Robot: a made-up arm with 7 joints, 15 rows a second.
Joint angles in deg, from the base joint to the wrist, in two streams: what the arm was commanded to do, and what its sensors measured. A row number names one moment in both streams.
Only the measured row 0 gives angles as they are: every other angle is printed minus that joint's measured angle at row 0.
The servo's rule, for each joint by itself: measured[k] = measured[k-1] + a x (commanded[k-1-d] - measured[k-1]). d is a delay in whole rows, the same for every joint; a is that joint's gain. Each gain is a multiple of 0.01, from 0.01 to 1. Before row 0 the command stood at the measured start. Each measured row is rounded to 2 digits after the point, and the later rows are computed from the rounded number. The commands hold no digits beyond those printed.
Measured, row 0: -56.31, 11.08, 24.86, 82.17, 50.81, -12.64, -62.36
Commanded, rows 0 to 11: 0.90, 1.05, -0.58, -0.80, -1.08, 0.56, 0.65; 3.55, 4.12, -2.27, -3.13, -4.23, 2.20, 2.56; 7.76, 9.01, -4.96, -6.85, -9.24, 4.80, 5.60; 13.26, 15.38, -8.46, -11.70, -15.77, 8.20, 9.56; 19.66, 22.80, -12.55, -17.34, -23.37, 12.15, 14.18; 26.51, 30.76, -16.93, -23.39, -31.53, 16.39, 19.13; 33.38, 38.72, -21.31, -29.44, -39.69, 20.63, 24.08; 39.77, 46.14, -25.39, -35.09, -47.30, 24.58, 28.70; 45.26, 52.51, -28.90, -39.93, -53.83, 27.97, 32.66; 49.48, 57.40, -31.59, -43.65, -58.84, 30.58, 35.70; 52.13, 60.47, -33.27, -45.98, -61.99, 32.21, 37.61; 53.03, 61.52, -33.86, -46.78, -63.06, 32.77, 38.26
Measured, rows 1 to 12: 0.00, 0.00, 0.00, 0.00, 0.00, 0.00, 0.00; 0.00, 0.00, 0.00, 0.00, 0.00, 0.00, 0.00; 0.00, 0.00, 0.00, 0.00, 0.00, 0.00, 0.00; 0.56, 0.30, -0.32, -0.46, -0.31, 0.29, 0.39; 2.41, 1.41, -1.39, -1.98, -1.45, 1.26, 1.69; 5.73, 3.61, -3.35, -4.76, -3.71, 3.07, 4.04; 10.40, 7.02, -6.16, -8.72, -7.21, 5.69, 7.35; 16.14, 11.60, -9.67, -13.63, -11.90, 8.98, 11.45; 22.57, 17.16, -13.66, -19.19, -17.59, 12.76, 16.06; 29.27, 23.41, -17.87, -25.03, -24.00, 16.77, 20.87; 35.78, 30.00, -22.01, -30.76, -30.76, 20.75, 25.57; 41.66, 36.53, -25.80, -35.99, -37.45, 24.43, 29.82
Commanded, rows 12 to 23: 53.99, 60.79, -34.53, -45.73, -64.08, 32.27, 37.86; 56.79, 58.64, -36.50, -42.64, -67.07, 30.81, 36.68; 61.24, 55.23, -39.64, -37.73, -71.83, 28.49, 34.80; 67.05, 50.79, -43.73, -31.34, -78.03, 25.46, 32.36; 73.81, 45.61, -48.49, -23.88, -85.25, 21.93, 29.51; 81.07, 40.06, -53.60, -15.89, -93.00, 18.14, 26.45; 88.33, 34.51, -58.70, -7.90, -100.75, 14.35, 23.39; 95.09, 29.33, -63.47, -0.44, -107.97, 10.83, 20.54; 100.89, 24.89, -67.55, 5.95, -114.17, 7.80, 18.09; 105.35, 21.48, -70.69, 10.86, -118.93, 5.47, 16.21; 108.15, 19.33, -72.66, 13.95, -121.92, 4.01, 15.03; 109.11, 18.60, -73.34, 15.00, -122.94, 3.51, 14.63
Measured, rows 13 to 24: 46.51, 42.58, -28.98, -40.36, -43.65, 27.57, 33.35; 49.99, 47.77, -31.34, -43.56, -48.97, 29.94, 35.91; 51.87, 51.76, -32.73, -45.40, -53.06, 31.38, 37.32; 53.18, 54.38, -33.72, -45.59, -56.26, 31.83, 37.64; 55.42, 55.62, -35.25, -43.91, -59.39, 31.31, 37.06; 59.03, 55.51, -37.66, -40.39, -63.00, 29.87, 35.70; 64.00, 54.14, -41.00, -35.23, -67.36, 27.62, 33.70; 70.08, 51.67, -45.12, -28.76, -72.55, 24.72, 31.19; 76.89, 48.30, -49.78, -21.42, -78.48, 21.36, 28.35; 83.98, 44.30, -54.69, -13.71, -84.94, 17.78, 25.37; 90.87, 39.96, -59.52, -6.15, -91.62, 14.24, 22.47; 97.08, 35.59, -63.94, 0.75, -98.16, 10.96, 19.84
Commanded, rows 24 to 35: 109.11, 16.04, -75.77, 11.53, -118.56, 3.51, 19.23; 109.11, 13.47, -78.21, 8.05, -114.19, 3.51, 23.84; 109.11, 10.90, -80.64, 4.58, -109.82, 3.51, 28.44; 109.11, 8.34, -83.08, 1.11, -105.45, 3.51, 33.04; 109.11, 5.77, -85.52, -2.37, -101.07, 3.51, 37.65; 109.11, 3.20, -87.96, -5.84, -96.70, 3.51, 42.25; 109.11, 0.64, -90.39, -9.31, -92.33, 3.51, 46.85; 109.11, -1.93, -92.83, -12.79, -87.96, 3.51, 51.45; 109.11, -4.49, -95.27, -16.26, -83.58, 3.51, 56.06; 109.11, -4.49, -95.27, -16.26, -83.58, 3.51, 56.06; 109.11, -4.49, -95.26, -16.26, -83.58, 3.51, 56.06; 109.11, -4.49, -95.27, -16.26, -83.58, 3.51, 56.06
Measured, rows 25 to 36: 102.21, 31.50, -67.65, 6.51, -104.18, 8.16, 17.66; 105.89, 27.97, -70.41, 10.75, -109.32, 6.04, 16.08; 107.89, 25.25, -72.02, 13.17, -113.27, 4.75, 15.21; 108.65, 22.58, -74.08, 12.24, -114.80, 4.12, 17.62; 108.94, 19.94, -76.35, 9.85, -114.62, 3.81, 21.35; 109.05, 17.32, -78.71, 6.85, -113.23, 3.66, 25.60; 109.09, 14.72, -81.11, 3.58, -110.97, 3.58, 30.06; 109.10, 12.12, -83.54, 0.19, -108.10, 3.54, 34.61; 109.11, 9.53, -85.97, -3.25, -104.79, 3.52, 39.19; 109.11, 6.95, -88.40, -6.70, -101.18, 3.51, 43.79; 109.11, 4.37, -90.84, -10.17, -97.35, 3.51, 48.39; 109.11, 1.80, -93.28, -13.64, -93.36, 3.51, 52.99
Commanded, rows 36 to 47: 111.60, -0.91, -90.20, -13.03, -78.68, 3.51, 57.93; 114.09, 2.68, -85.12, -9.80, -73.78, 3.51, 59.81; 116.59, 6.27, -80.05, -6.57, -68.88, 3.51, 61.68; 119.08, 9.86, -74.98, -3.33, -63.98, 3.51, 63.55; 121.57, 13.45, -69.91, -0.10, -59.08, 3.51, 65.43; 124.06, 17.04, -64.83, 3.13, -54.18, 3.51, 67.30; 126.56, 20.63, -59.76, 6.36, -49.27, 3.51, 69.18; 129.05, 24.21, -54.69, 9.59, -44.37, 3.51, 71.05; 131.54, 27.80, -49.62, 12.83, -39.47, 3.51, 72.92; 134.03, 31.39, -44.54, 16.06, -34.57, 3.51, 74.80; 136.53, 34.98, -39.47, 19.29, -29.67, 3.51, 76.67; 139.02, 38.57, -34.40, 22.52, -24.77, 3.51, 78.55
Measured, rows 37 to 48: 109.11, -0.02, -94.37, -15.13, -90.52, 3.51, 54.83; 109.11, -1.32, -94.86, -15.77, -88.51, 3.51, 55.57; 109.11, -2.24, -95.09, -16.05, -87.08, 3.51, 55.86; 110.65, -1.85, -92.40, -14.33, -84.64, 3.51, 57.10; 112.78, -0.54, -88.40, -11.75, -81.49, 3.51, 58.73; 115.14, 1.43, -83.81, -8.80, -77.83, 3.51, 60.50; 117.58, 3.87, -78.95, -5.68, -73.81, 3.51, 62.33; 120.05, 6.65, -73.98, -2.50, -69.54, 3.51, 64.19; 122.54, 9.66, -68.95, 0.71, -65.09, 3.51, 66.06; 125.03, 12.84, -63.90, 3.93, -60.50, 3.51, 67.93; 127.52, 16.14, -58.83, 7.16, -55.82, 3.51, 69.80; 130.01, 19.52, -53.76, 10.39, -51.08, 3.51, 71.67
